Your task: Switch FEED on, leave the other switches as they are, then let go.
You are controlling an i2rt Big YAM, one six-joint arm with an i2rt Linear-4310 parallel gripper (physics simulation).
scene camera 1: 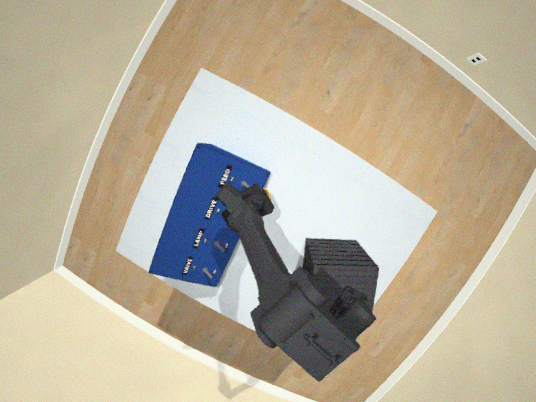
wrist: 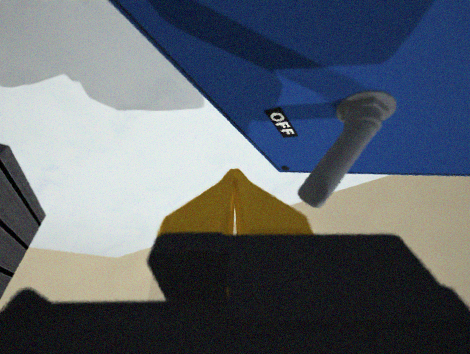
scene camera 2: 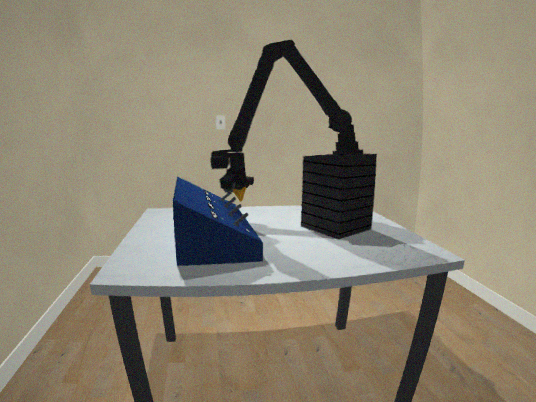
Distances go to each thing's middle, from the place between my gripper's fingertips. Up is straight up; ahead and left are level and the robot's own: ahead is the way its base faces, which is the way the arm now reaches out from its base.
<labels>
The blue sloped switch panel [scene camera 1: 187,247] lies 13 cm ahead of my hand and 20 cm to the left of it.
</labels>
